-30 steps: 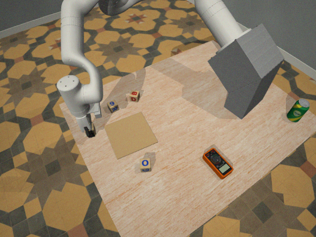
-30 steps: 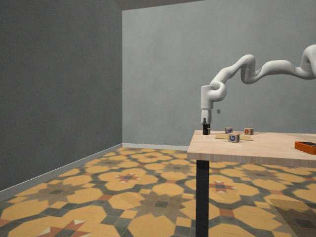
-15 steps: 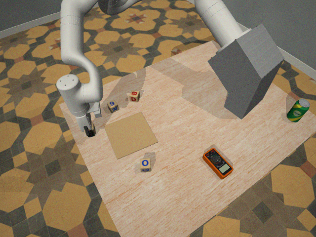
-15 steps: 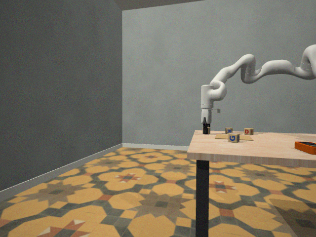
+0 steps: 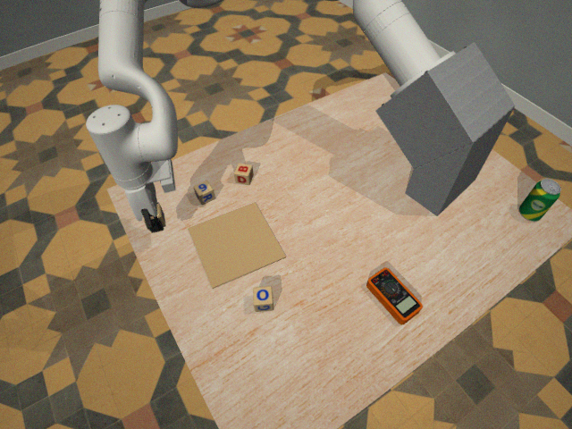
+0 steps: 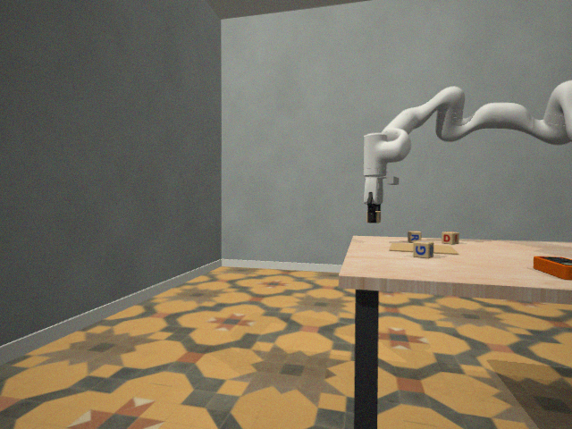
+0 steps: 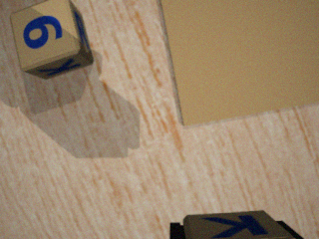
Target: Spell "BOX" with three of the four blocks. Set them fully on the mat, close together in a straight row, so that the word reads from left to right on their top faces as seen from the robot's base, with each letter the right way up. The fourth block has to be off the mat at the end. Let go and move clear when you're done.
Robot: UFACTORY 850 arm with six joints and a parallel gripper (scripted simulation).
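Right now my hand is 14 cm to the right of the tan mat, 13 cm past it and 10 cm above it. From my hand the other things lie so: X block right at my hand; B block 29 cm behind, 8 cm below, 3 cm to the right; O block 32 cm to the left, 8 cm below, 8 cm behind.
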